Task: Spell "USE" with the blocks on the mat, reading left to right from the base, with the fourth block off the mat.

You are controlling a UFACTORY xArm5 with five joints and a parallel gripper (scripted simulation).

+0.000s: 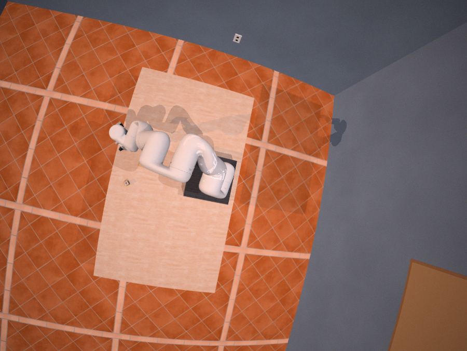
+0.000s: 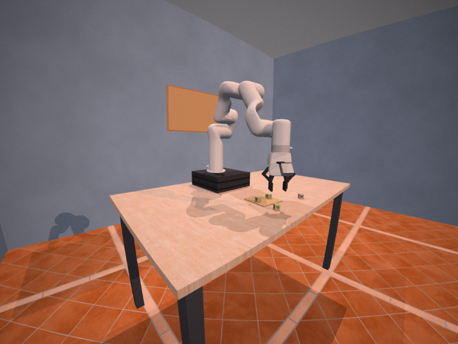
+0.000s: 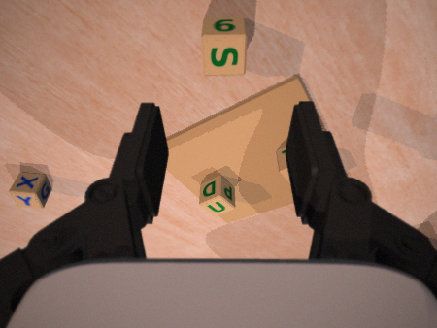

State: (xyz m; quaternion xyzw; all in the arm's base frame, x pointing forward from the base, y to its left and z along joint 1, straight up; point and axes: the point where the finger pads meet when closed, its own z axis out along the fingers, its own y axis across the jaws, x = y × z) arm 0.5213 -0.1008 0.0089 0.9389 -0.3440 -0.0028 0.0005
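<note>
My hand is 90 mm above the S block. The rest, counted from my hand: E block: 110 mm behind, 90 mm below, 20 mm to the left; tan mat: 110 mm behind, 100 mm below, 60 mm to the left; U block: 110 mm behind, 100 mm to the left, 90 mm below.
</note>
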